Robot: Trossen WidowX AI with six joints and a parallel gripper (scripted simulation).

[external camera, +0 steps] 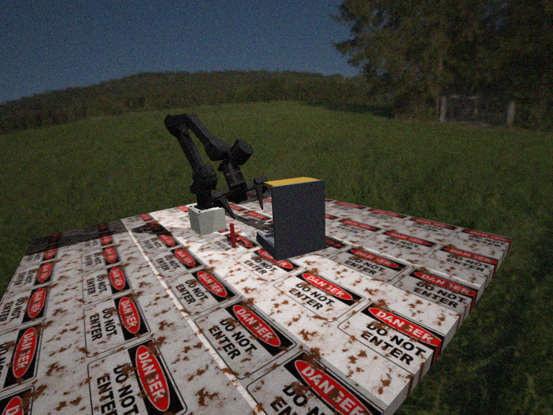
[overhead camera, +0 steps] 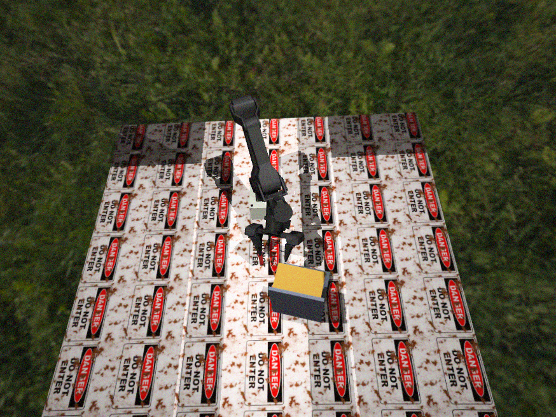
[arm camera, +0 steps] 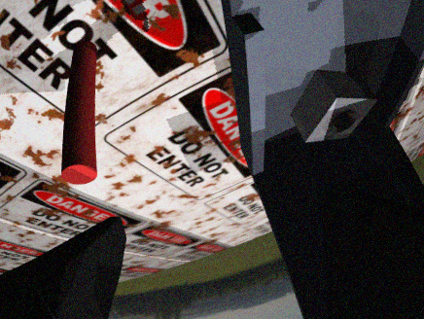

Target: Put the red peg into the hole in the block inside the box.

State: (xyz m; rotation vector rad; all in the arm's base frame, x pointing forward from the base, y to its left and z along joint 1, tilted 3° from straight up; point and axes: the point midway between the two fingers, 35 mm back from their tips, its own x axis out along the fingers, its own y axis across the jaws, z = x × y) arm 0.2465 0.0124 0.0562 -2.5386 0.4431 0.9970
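Right now the red peg is 7 cm below my gripper tip, 4 cm to the right of it and 4 cm behind it. Round my gripper tip: box wall: 16 cm ahead, 6 cm to the left; then yellow roof: 12 cm ahead, 10 cm above, 7 cm to the left.
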